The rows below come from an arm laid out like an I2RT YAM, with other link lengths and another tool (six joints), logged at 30 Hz.
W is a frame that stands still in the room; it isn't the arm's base.
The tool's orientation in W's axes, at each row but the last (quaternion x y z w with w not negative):
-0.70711, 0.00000, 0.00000, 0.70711
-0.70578, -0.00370, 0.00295, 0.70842
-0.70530, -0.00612, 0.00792, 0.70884
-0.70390, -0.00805, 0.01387, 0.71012
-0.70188, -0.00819, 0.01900, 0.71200
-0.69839, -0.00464, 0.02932, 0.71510
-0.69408, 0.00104, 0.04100, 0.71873
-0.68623, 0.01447, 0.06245, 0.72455
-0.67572, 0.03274, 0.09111, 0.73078
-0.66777, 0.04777, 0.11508, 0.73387
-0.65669, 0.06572, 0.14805, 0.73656
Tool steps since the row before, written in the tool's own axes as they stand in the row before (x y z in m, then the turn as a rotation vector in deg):
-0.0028, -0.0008, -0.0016, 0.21, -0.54, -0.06
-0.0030, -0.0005, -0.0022, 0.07, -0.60, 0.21
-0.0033, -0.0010, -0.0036, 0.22, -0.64, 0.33
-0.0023, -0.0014, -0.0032, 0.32, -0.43, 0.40
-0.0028, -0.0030, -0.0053, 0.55, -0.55, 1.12
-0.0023, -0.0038, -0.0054, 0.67, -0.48, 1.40
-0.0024, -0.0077, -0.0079, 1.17, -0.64, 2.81
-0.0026, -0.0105, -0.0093, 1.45, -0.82, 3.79
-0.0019, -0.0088, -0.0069, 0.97, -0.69, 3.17
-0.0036, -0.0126, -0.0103, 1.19, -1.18, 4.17
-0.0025, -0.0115, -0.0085, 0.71, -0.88, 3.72
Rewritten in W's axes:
-0.0028, -0.0016, 0.0008, 0.21, -0.06, 0.54
-0.0030, -0.0022, 0.0005, 0.07, 0.21, 0.60
-0.0032, -0.0037, 0.0010, 0.22, 0.33, 0.64
-0.0022, -0.0033, 0.0014, 0.31, 0.41, 0.43
-0.0025, -0.0054, 0.0030, 0.52, 1.13, 0.56
-0.0019, -0.0056, 0.0037, 0.62, 1.42, 0.49
-0.0015, -0.0083, 0.0075, 1.05, 2.85, 0.67
-0.0008, -0.0100, 0.0102, 1.28, 3.84, 0.88
0.0002, -0.0076, 0.0084, 0.84, 3.19, 0.78
0.0003, -0.0116, 0.0119, 1.08, 4.16, 1.31
0.0020, -0.0098, 0.0105, 0.58, 3.68, 1.11

